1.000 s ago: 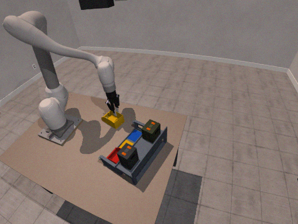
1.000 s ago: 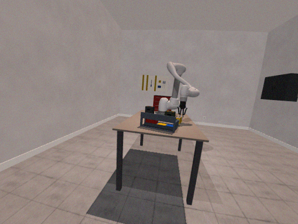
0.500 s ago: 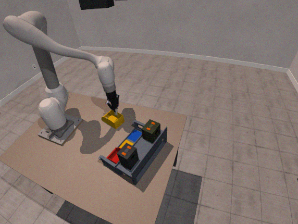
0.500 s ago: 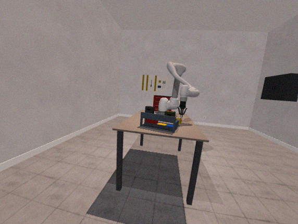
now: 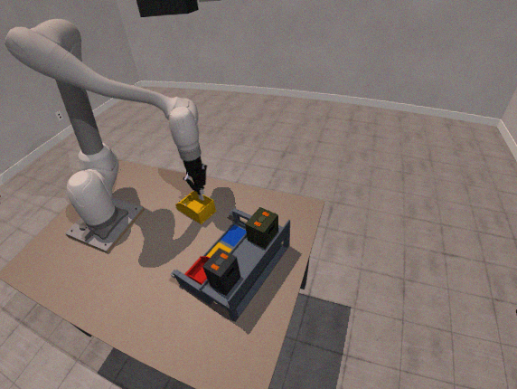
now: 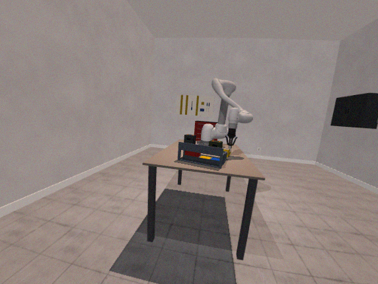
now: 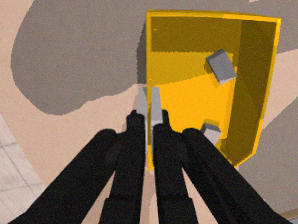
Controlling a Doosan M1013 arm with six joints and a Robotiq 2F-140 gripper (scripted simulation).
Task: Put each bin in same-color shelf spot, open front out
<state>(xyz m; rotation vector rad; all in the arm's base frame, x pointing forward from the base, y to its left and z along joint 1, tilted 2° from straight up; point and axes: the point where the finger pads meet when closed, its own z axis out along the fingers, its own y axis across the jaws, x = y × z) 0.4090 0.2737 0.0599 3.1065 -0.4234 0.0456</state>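
The yellow bin is 2 cm behind my hand, 5 cm to the right of it and 4 cm below it. Also, from my hand: red bin 23 cm ahead, 36 cm to the right, 3 cm below; then grey shelf 36 cm ahead, 27 cm to the right, 2 cm above.
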